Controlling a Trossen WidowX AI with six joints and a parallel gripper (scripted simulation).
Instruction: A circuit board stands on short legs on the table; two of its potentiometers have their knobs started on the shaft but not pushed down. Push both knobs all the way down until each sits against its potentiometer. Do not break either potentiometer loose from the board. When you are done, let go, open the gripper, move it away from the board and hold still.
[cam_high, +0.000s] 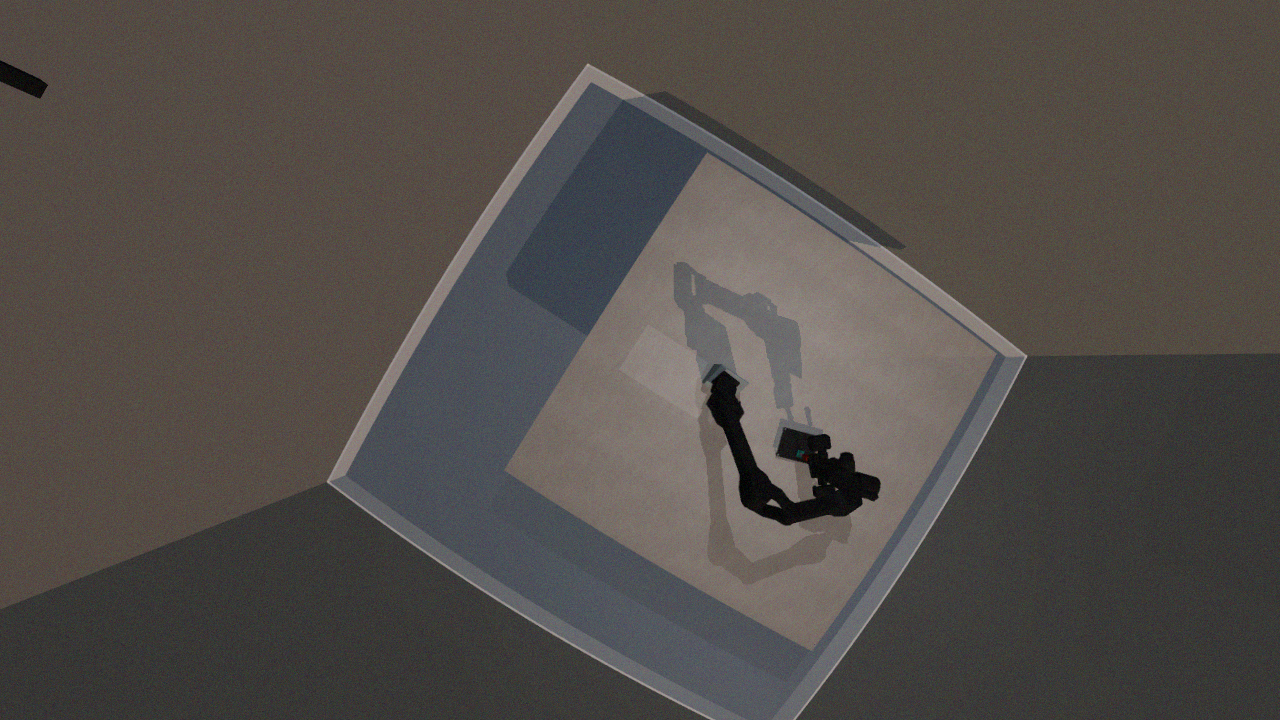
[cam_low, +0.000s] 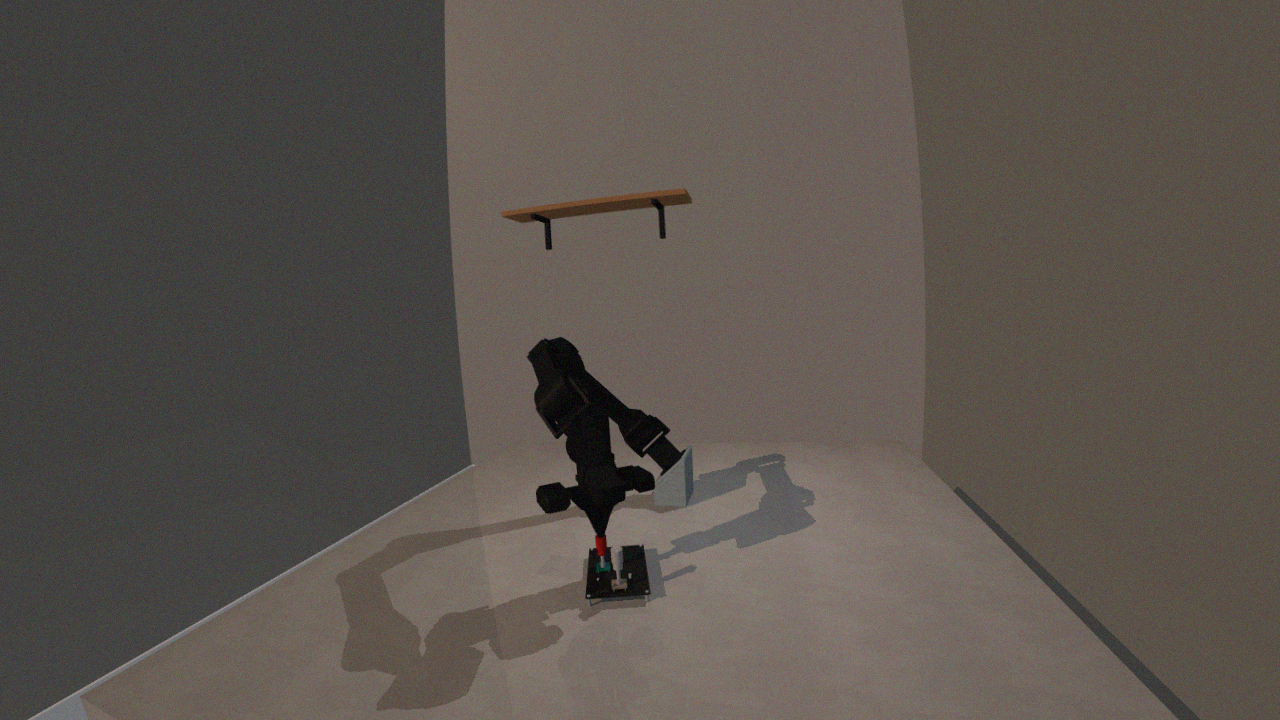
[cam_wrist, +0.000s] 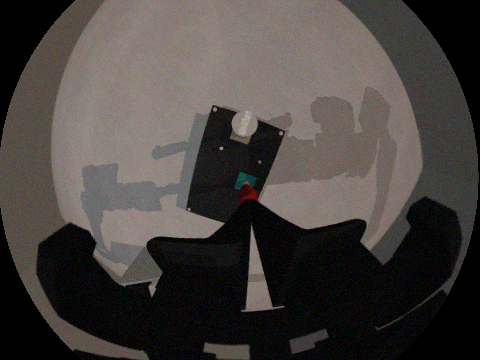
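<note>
Now: the red knob 1 cm below my gripper tip. Also, from my gripper tip: pale grey knob (5 cm ahead, 5 cm to the left, 1 cm below).
</note>
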